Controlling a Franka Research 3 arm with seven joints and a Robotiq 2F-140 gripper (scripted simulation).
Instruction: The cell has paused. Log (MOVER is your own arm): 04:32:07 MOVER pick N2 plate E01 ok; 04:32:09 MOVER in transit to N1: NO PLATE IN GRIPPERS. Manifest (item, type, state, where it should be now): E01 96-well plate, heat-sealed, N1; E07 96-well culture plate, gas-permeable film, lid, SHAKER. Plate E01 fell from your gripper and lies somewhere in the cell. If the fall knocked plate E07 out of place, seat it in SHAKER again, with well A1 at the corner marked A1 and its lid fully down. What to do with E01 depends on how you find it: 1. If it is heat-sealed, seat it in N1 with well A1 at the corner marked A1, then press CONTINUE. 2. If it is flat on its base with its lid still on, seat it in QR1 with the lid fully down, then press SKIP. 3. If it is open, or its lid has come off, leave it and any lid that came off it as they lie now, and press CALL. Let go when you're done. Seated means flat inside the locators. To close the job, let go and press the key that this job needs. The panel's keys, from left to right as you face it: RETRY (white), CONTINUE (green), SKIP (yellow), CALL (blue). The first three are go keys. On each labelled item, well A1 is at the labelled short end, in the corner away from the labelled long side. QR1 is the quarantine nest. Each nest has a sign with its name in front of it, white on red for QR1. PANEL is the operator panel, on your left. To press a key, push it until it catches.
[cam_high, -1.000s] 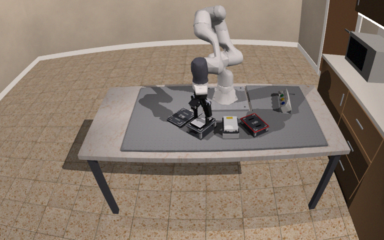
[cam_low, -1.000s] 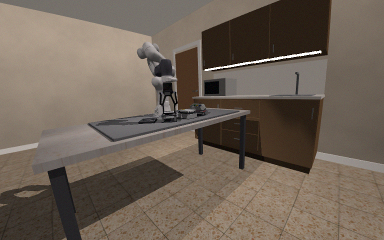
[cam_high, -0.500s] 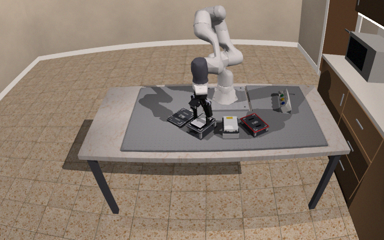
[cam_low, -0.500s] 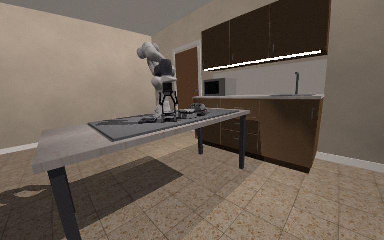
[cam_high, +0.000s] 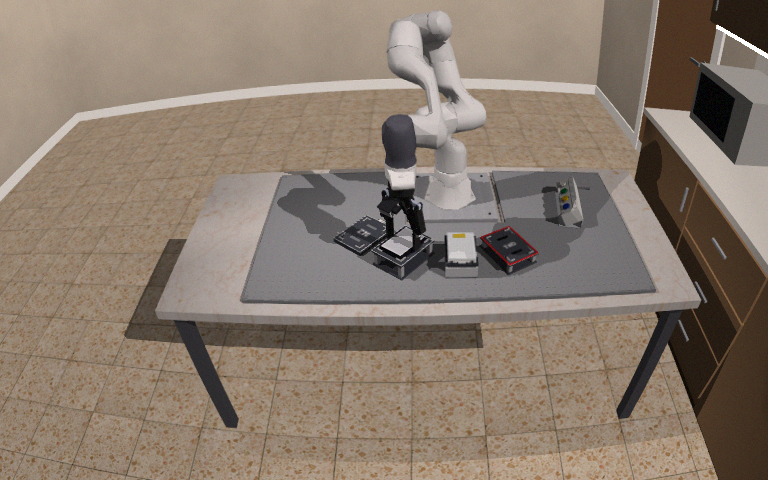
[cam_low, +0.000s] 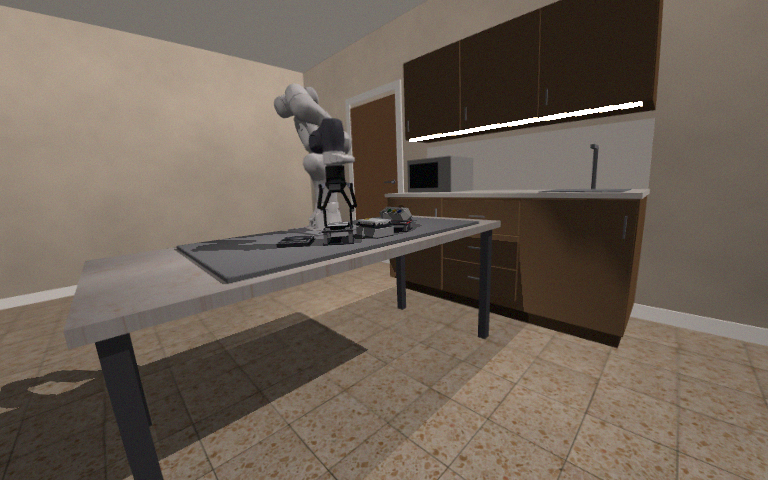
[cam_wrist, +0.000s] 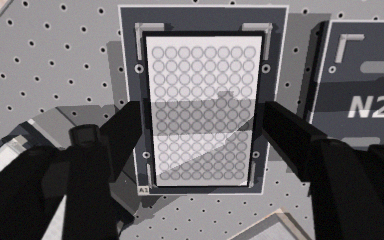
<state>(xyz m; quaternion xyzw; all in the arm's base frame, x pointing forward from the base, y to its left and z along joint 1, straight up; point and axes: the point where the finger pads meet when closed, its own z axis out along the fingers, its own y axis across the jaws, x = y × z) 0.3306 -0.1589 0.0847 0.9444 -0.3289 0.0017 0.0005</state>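
The plate E01 is 2 cm below my hand. Also, from my hand: yellow key (26 cm behind, 58 cm to the left, 2 cm below); then blue CALL key (21 cm behind, 57 cm to the left, 2 cm below); then A1 mark (3 cm behind, 9 cm to the left, 3 cm below).
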